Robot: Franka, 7 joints.
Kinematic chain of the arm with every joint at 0, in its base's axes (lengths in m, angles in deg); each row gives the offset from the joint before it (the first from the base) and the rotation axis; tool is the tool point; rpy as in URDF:
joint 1: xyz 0 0 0.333 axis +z
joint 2: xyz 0 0 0 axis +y
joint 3: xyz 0 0 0.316 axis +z
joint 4: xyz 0.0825 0 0 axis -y
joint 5: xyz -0.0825 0 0.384 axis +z
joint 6: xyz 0 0 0 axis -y
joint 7: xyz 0.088 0 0 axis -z
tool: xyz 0 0 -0.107 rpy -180 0 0
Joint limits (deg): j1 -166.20..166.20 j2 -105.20..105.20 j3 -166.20..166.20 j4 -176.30..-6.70 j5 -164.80..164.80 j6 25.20..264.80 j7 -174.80..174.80
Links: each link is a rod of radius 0.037 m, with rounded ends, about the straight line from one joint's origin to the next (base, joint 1, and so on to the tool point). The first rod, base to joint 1, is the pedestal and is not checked.
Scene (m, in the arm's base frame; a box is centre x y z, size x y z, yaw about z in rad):
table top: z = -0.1
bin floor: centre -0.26 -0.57 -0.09 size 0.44 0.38 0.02 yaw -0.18
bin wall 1: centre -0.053 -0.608 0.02 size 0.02 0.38 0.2 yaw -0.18
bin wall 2: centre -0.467 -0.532 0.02 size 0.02 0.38 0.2 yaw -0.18
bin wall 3: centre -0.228 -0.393 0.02 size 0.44 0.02 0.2 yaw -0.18
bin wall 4: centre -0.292 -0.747 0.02 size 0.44 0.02 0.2 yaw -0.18
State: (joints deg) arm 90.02 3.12 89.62 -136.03 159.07 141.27 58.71
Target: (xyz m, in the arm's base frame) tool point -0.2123 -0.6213 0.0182
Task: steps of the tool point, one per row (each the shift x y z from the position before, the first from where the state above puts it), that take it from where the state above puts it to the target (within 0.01 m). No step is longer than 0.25 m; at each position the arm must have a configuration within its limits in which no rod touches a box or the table.
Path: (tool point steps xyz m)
1: -0.0319 -0.1416 0.0513
2: 0.0178 -0.1699 -0.0077
3: 0.0677 -0.1587 -0.0727
4: 0.1075 -0.1116 -0.1262
5: 0.1302 -0.0431 -0.1554

